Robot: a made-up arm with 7 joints.
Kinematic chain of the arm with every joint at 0, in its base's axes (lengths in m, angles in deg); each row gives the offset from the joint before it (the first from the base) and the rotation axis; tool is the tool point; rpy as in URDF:
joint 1: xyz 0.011 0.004 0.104 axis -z
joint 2: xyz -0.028 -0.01 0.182 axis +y
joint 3: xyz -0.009 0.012 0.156 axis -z
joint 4: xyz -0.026 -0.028 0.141 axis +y
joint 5: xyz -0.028 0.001 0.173 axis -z
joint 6: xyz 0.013 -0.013 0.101 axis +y
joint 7: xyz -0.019 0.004 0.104 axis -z
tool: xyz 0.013 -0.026 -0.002 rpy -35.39 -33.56 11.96
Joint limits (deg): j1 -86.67..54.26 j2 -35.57..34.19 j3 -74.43..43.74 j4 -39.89..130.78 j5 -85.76..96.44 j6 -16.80..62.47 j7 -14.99..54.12
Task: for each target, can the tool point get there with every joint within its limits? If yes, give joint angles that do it. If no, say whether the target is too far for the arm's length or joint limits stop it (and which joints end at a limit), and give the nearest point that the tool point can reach.
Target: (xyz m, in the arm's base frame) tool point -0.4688 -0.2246 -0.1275
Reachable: no: joint limits stop it (at a limit: joint 1, joint 2, joint 3, joint 4, joint 7) | nearest point -0.1160 -0.2010 0.2554 | short by 0.521 m
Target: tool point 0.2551 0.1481 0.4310
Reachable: yes | joints 24.34 -0.18 -45.28 110.33 -68.74 33.85 3.14
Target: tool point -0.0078 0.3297 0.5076
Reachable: yes | joints -21.63 4.96 -65.06 94.57 -64.88 42.97 20.73
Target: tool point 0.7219 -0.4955 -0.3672
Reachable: no: too far | nearest point 0.3039 -0.2018 0.2511 | short by 0.802 m
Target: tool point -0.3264 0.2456 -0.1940
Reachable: no: joint limits stop it (at a limit: joint 1, joint 2, joint 4, joint 7) | nearest point -0.1418 0.1956 0.2115 | short by 0.448 m
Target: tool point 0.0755 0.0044 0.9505
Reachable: yes | joints -27.79 21.80 7.15 -20.35 -68.37 -6.04 15.67
